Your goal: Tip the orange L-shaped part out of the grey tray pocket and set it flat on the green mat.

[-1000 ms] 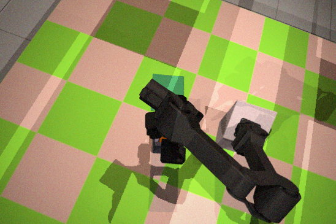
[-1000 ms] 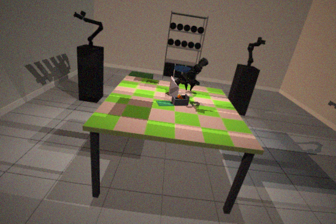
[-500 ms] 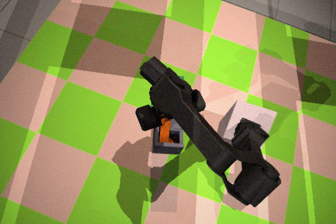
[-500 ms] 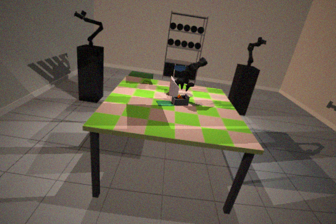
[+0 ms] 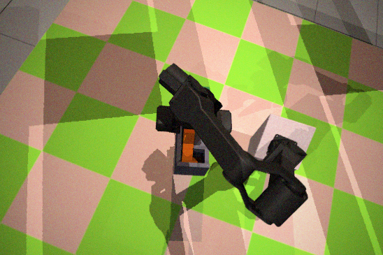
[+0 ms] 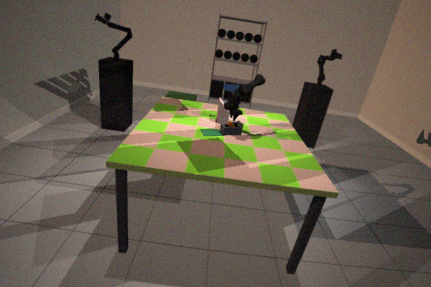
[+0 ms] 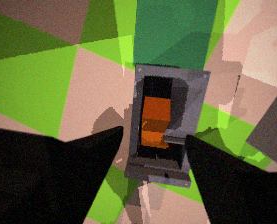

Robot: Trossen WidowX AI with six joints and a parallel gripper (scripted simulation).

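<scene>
My gripper tip is now 80 mm above the orange L-shaped part, 30 mm to the right of it and 30 mm past it. The rest, counted from my gripper tip: green mat 140 mm to the right, 130 mm below, 30 mm ahead.
</scene>
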